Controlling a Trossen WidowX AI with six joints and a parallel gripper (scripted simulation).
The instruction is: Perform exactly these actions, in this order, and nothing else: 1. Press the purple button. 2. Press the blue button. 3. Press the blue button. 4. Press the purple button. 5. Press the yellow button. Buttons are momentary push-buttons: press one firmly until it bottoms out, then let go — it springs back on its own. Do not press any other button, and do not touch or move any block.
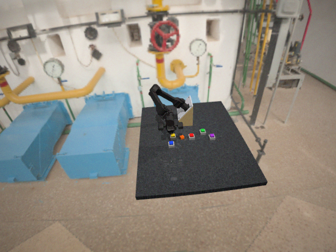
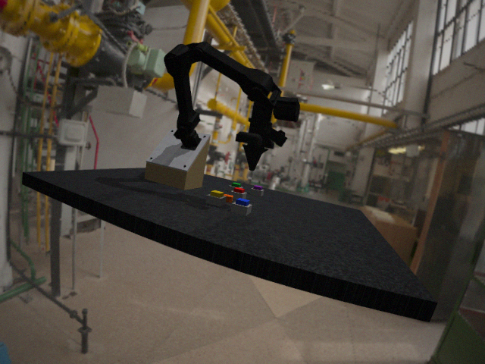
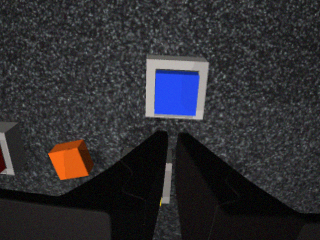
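The blue button lies 100 mm below my gripper tip and 10 mm behind it. Also, from my gripper tip: yellow button (100 mm below, 100 mm behind, 20 mm to the left); then orange block (120 mm below, 90 mm to the left, 90 mm behind); then red button (180 mm to the left, 100 mm below, 80 mm behind).
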